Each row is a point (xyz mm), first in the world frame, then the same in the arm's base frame.
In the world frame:
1: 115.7 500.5 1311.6
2: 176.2 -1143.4 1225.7
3: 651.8 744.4 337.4
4: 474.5 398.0 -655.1
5: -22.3 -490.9 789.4
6: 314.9 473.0 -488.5
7: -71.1 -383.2 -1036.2
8: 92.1 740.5 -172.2
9: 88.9 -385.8 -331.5
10: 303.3 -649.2 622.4
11: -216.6 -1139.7 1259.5
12: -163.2 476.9 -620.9
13: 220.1 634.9 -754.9
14: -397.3 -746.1 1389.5
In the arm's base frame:
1: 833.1 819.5 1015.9
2: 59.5 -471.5 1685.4
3: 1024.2 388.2 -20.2
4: 355.5 -69.3 -713.1
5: 56.4 0.2 1027.4
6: 324.8 131.8 -580.9
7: -594.0 -448.0 -622.7
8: 390.6 559.7 -397.1
9: -211.6 -329.1 -21.2
10: 179.4 -361.2 912.3
11: -239.9 -226.8 1762.5
12: -102.9 376.2 -639.5
13: 230.2 227.4 -877.7
14: -147.5 213.8 1719.3

